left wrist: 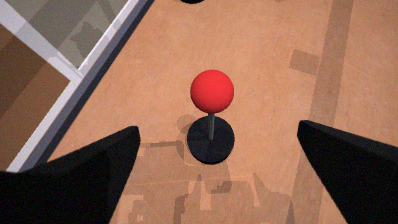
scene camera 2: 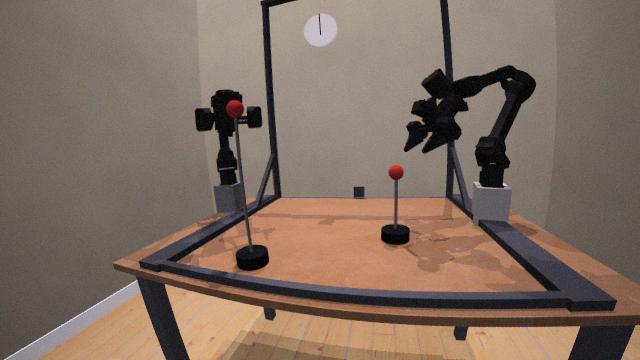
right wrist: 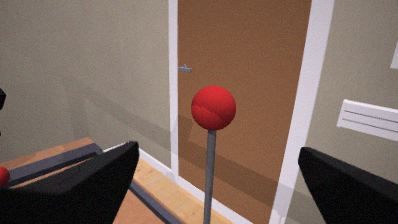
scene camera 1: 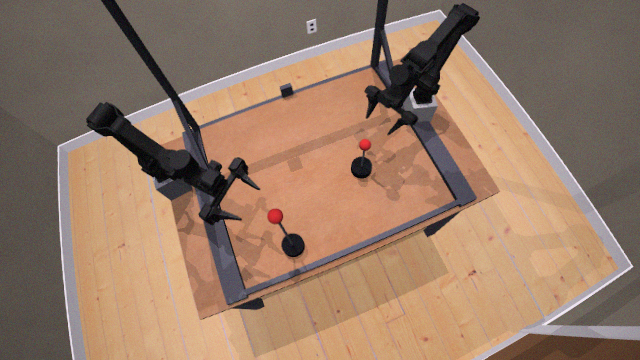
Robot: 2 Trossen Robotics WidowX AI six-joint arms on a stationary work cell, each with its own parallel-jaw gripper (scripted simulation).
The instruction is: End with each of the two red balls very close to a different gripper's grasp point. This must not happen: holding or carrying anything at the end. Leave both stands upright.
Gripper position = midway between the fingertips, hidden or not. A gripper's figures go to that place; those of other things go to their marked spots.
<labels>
My left gripper (scene camera 2: 413,151): 65 cm from the lens. My right gripper (scene camera 2: 231,114): 61 cm from the lens. A short stand (scene camera 2: 395,234) is 64 cm from the lens. A tall stand (scene camera 2: 248,258) is 56 cm from the lens. The marked spots on the short stand and the tall stand are 38 cm apart.
</labels>
